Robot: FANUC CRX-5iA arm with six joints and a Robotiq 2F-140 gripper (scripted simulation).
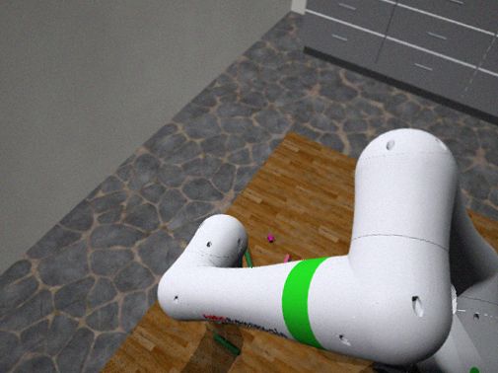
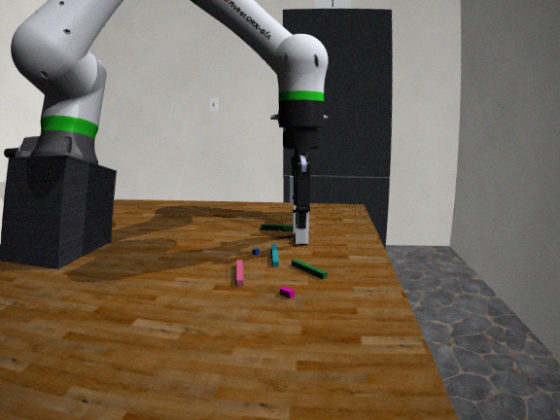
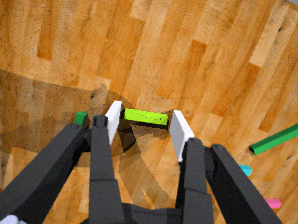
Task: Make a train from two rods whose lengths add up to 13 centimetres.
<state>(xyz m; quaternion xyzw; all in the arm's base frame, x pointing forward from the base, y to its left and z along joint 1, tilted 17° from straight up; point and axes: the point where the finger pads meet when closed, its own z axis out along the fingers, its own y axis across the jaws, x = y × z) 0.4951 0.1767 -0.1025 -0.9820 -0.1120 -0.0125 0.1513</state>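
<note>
The lime rod is 3 cm below my hand. The rest, counted from my hand: small blue rod 11 cm to the right, 7 cm behind, 3 cm below; pink rod 21 cm to the right, 7 cm behind, 3 cm below; turquoise rod 12 cm to the right, 3 cm below, 3 cm behind.
</note>
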